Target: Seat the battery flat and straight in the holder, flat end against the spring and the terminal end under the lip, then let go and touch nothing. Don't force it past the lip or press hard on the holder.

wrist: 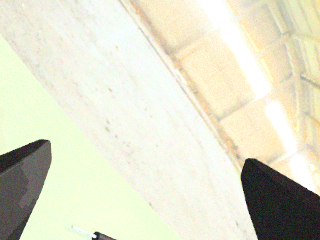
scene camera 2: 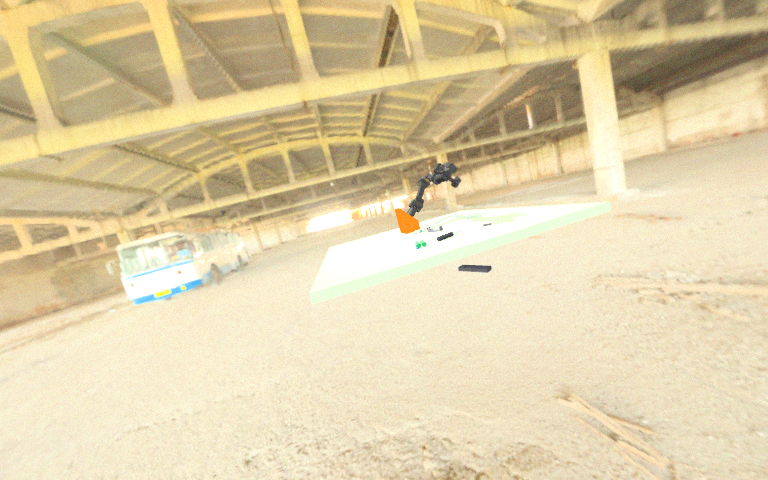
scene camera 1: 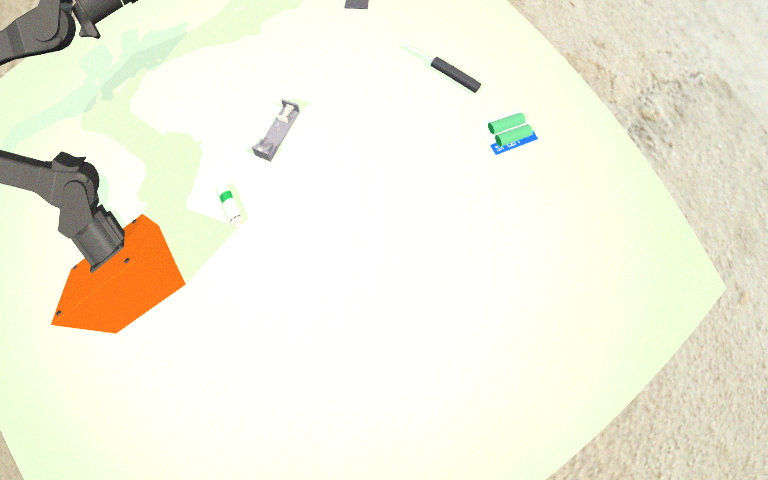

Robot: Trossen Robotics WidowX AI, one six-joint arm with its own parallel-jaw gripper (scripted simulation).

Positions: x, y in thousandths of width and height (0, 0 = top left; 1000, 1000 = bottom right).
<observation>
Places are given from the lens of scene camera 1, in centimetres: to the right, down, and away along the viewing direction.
black-handled screwdriver (scene camera 1: 585, 147): 11, -28, 75
card (scene camera 1: 665, 274): 20, -17, 72
</observation>
